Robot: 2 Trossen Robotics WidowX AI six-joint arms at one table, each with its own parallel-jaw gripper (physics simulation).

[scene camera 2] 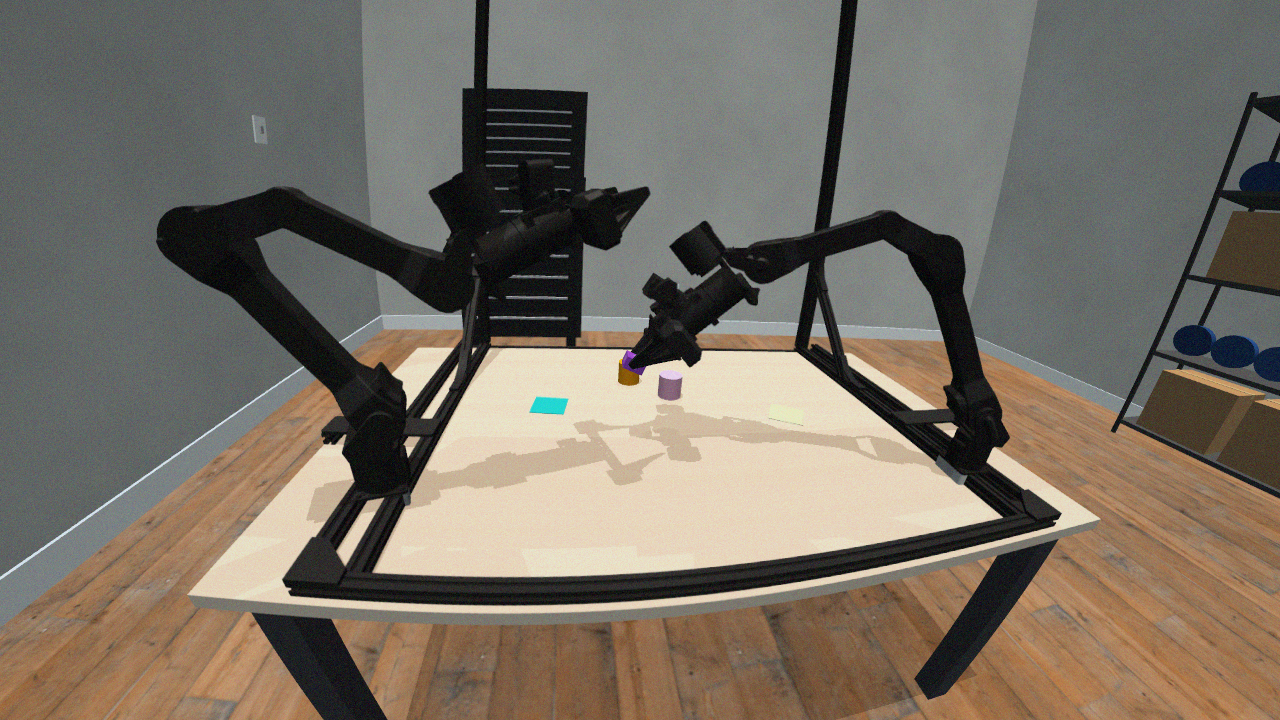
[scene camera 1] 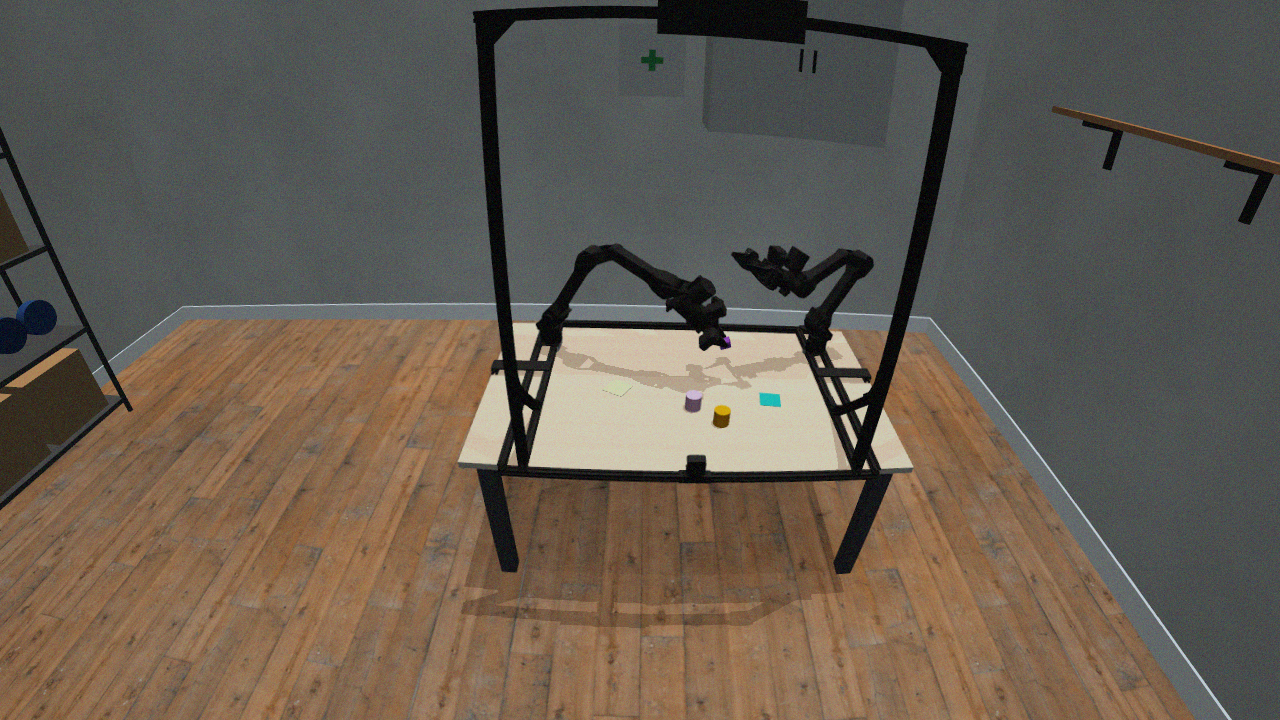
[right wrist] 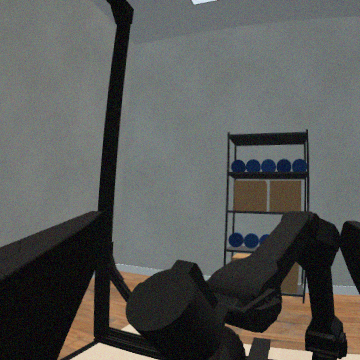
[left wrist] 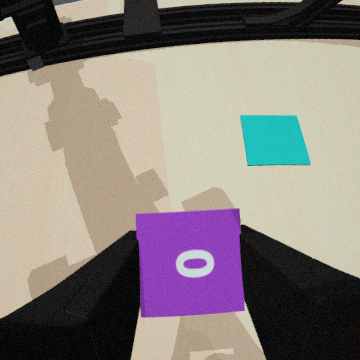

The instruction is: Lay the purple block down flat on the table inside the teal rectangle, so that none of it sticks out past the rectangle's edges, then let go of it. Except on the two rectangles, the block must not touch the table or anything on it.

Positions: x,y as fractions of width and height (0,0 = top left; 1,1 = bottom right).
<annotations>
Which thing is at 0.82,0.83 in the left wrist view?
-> The left gripper.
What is the left gripper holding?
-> A purple block.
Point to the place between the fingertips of the right gripper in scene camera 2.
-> At 0.49,0.26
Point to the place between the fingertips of the left gripper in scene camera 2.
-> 0.49,0.50
</annotations>
